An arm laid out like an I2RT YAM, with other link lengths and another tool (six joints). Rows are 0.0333 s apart.
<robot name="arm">
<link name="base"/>
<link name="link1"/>
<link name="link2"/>
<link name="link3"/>
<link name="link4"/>
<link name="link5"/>
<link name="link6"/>
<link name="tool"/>
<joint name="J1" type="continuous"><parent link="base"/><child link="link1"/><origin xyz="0 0 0.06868"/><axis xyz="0 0 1"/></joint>
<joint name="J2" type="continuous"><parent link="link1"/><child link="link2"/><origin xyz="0.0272 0.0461 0.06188"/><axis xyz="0 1 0"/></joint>
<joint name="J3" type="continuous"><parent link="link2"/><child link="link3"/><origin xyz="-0.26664 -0.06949 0"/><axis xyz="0 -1 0"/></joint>
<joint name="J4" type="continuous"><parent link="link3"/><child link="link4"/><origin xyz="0.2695 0.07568 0.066"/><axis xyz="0 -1 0"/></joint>
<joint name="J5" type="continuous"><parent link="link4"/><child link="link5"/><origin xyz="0.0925 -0.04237 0.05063"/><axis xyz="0 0 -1"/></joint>
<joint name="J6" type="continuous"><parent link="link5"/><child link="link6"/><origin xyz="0.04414 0 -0.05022"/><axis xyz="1 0 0"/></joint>
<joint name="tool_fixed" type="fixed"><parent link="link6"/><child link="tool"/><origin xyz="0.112 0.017 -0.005" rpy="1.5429 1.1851 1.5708"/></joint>
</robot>
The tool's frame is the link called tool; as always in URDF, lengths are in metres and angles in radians. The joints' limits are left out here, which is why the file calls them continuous.
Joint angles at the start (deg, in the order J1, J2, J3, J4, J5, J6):
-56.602, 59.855, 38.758, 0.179, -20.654, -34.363
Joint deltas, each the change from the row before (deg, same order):
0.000, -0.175, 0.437, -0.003, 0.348, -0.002
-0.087, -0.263, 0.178, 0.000, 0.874, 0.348
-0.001, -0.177, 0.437, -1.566, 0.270, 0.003
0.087, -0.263, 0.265, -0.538, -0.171, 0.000
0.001, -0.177, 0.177, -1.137, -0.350, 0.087
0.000, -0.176, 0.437, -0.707, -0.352, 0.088
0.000, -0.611, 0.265, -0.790, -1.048, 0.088
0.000, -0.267, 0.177, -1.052, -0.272, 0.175
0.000, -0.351, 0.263, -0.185, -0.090, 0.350
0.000, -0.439, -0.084, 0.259, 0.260, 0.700
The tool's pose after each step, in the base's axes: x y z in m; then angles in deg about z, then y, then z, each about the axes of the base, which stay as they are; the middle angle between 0 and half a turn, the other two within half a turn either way. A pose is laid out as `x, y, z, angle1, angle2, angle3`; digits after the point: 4 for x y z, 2 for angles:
0.2736, -0.2795, 0.2342, -4.40, 109.13, -33.38
0.2719, -0.2817, 0.2371, -4.52, 108.83, -34.45
0.2704, -0.2807, 0.2359, -4.23, 109.74, -34.60
0.2706, -0.2792, 0.2379, -4.17, 109.73, -34.34
0.2702, -0.2768, 0.2364, -3.64, 110.40, -33.86
0.2704, -0.2755, 0.2387, -3.38, 110.44, -33.47
0.2708, -0.2715, 0.2422, -2.95, 110.20, -32.38
0.2702, -0.2692, 0.2416, -2.41, 110.71, -32.00
0.2701, -0.2685, 0.2454, -2.22, 110.29, -31.97
0.2695, -0.2685, 0.2483, -1.88, 109.75, -32.33

